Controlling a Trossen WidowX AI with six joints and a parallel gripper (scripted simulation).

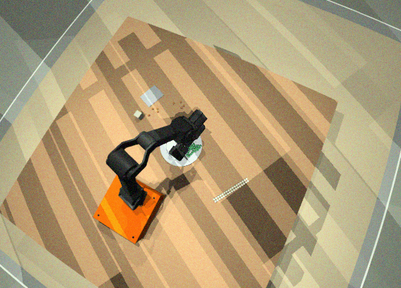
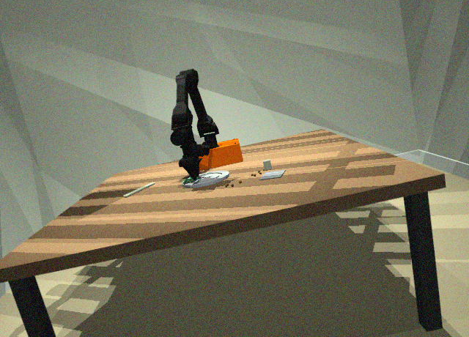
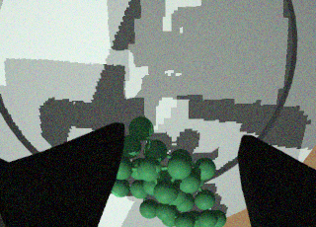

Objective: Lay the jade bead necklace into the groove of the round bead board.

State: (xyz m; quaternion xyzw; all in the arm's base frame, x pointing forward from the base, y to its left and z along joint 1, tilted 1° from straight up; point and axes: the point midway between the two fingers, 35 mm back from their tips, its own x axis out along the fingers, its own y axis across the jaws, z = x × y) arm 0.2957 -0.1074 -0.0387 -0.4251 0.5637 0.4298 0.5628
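Right now the round bead board is 2 cm behind my gripper tip, 4 cm to the left of it and 1 cm below it. Also, from my gripper tip: grey flat plate: 17 cm ahead, 28 cm to the left, 2 cm below; small white cube: 5 cm ahead, 29 cm to the left.
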